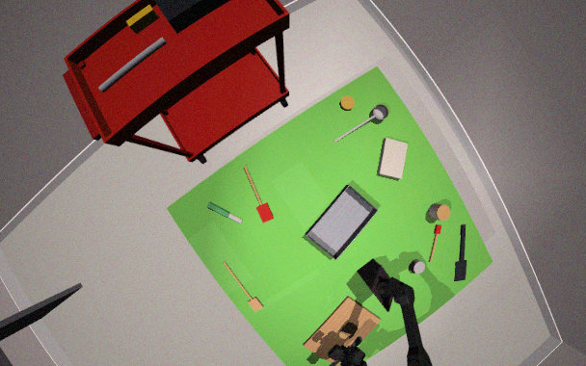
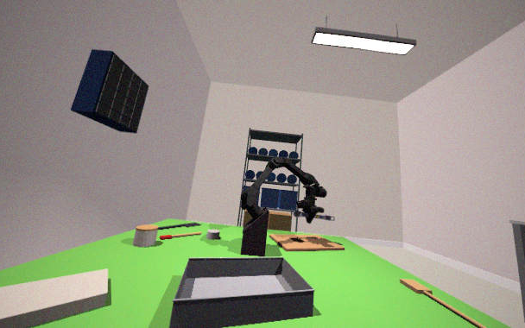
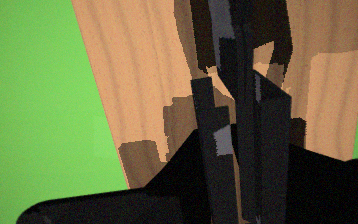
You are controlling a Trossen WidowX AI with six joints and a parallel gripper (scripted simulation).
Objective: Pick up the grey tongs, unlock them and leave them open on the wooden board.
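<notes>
Now: gripper tip 2 cm past the wooden board, 1 cm to the left of it and 11 cm above it. The rest, counted from my gripper tip: black tool: 1 cm behind, 79 cm to the right, 12 cm below; then grey roasting tin: 53 cm ahead, 27 cm to the right, 9 cm below; then red brush: 18 cm ahead, 68 cm to the right, 11 cm below.
</notes>
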